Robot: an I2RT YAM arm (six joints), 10 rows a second.
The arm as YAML. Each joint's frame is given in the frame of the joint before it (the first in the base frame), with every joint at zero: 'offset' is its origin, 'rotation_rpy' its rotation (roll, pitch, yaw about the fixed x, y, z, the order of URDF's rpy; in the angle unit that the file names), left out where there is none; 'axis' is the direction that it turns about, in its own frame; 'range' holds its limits. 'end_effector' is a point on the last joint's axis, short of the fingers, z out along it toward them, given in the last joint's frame.
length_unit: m
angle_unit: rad
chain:
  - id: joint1
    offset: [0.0, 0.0, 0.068]
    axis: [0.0, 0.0, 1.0]
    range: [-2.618, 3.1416]
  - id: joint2
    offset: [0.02, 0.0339, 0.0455]
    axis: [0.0, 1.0, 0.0]
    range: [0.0, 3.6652]
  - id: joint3
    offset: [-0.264, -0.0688, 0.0]
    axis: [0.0, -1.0, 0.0]
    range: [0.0, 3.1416]
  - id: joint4
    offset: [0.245, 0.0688, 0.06]
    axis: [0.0, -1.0, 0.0]
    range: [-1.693, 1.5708]
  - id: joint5
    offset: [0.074, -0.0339, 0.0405]
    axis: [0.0, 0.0, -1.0]
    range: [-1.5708, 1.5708]
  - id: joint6
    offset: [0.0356, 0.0, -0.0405]
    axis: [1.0, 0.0, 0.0]
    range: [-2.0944, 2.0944]
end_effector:
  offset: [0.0, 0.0, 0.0]
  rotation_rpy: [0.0, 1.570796, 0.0]
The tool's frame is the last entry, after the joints.
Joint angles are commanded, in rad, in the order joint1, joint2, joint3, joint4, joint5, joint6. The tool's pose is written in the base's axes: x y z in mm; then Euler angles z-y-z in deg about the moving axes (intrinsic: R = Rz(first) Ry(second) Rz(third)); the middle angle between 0 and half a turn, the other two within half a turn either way. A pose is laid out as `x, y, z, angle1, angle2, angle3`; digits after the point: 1 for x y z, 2 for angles.
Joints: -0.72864, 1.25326, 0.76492, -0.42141, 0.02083, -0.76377
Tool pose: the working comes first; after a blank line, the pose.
Where each joint sits with the arm in this pose, in the base's axes (m; each line is computed from the numbers above, not from the rounded line before):
joint1: 0.0000 0.0000 0.0680
joint2: 0.0375 0.0120 0.1135
joint3: -0.0698 0.0155 0.3643
joint4: 0.1584 -0.0959 0.3023
joint5: 0.1936 -0.1728 0.2688
joint6: 0.1856 -0.1666 0.2158
the tool: 0.1856 -0.1666 0.2158

185.6, -166.6, 215.8, -43.69, 142.11, -45.29
